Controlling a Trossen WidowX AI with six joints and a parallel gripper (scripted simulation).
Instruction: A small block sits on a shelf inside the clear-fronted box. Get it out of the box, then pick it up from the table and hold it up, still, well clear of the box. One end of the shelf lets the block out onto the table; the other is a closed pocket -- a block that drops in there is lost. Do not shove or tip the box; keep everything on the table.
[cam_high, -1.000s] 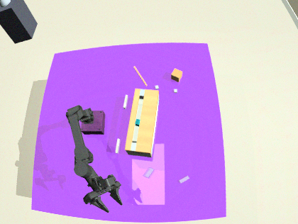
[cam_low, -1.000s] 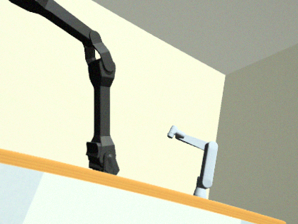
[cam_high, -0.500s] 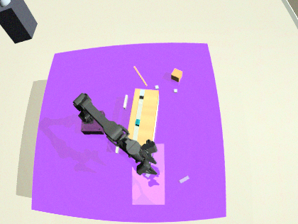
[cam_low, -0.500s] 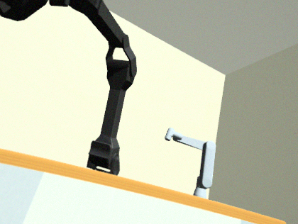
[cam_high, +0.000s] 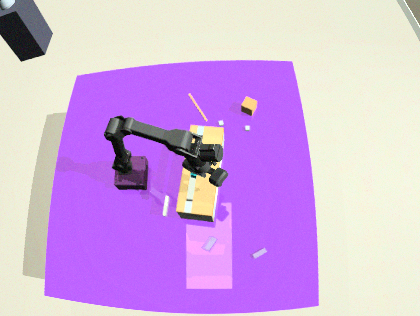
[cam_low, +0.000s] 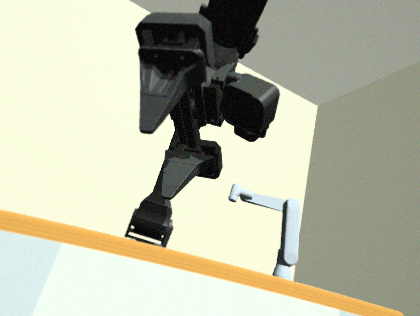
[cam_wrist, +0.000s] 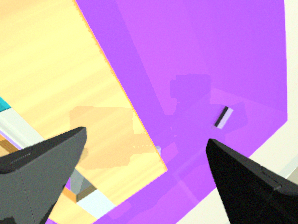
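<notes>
The long orange box lies 13 cm below my gripper tip, 9 cm to the left of it and 8 cm behind it. Also, from my gripper tip: orange cube (42 cm to the left, 20 cm ahead, 16 cm below); thin orange stick (45 cm to the left, 19 cm below, 5 cm behind); teal block (10 cm below, 8 cm to the left, 7 cm behind).
</notes>
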